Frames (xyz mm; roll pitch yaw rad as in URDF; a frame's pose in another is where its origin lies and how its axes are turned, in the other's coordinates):
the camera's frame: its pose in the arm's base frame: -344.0 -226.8 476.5 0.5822 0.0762 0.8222
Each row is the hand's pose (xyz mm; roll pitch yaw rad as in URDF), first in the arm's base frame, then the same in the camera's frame.
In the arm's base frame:
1: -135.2 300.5 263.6 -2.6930 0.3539 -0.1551
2: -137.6 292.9 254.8 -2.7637 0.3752 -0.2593
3: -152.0 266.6 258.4 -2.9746 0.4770 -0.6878
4: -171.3 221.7 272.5 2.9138 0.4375 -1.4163
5: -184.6 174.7 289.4 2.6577 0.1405 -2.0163
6: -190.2 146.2 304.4 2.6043 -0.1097 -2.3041
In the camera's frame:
1: 543.1 77.4 -256.9 -2.9547 -0.1732 -0.9791
2: 536.6 69.4 -262.8 -2.9706 -0.1751 -1.0802
3: 507.3 64.0 -257.6 -2.9444 -0.1089 -1.4814
4: 460.4 56.1 -239.8 -2.9683 -0.0026 -2.1258
5: 415.7 45.0 -216.3 -3.0505 0.0142 -2.7699
6: 390.0 39.4 -196.9 -3.0952 -0.0363 3.1359

